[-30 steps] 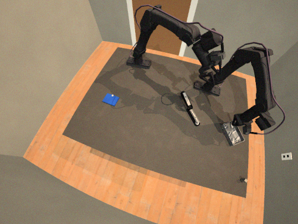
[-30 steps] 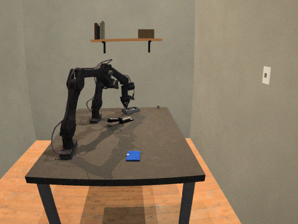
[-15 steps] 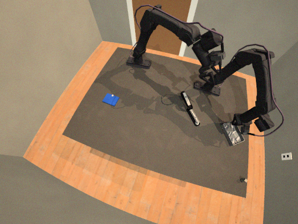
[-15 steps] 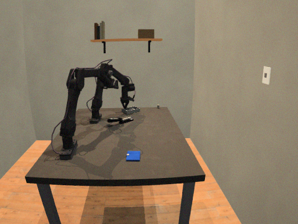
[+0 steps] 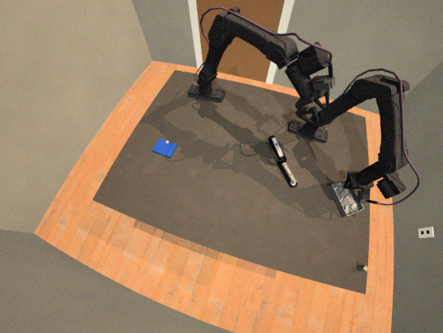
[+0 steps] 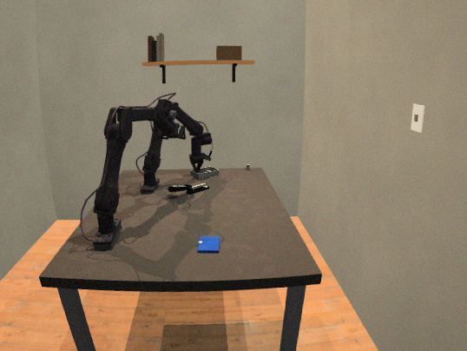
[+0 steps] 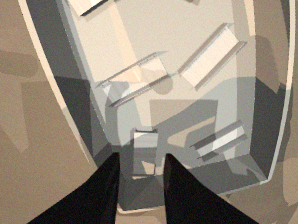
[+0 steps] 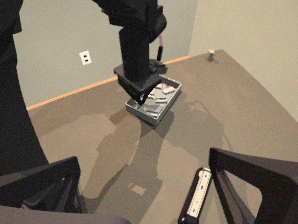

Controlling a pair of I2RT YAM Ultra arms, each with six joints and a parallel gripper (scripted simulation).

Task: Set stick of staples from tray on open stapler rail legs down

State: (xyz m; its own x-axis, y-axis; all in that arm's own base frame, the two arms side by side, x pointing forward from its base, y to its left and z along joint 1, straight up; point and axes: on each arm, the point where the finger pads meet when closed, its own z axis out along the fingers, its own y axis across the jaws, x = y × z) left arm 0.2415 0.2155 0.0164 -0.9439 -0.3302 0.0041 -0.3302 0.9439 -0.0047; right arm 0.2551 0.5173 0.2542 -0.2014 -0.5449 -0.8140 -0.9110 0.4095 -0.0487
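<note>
The staple strip lies 20 mm below my left hand. Also, from my left hand: blue pad: 170 mm ahead, 840 mm to the right, 20 mm below; then stapler: 10 mm ahead, 310 mm to the right; then grey tray: 50 mm ahead, 10 mm to the left, 10 mm below.
</note>
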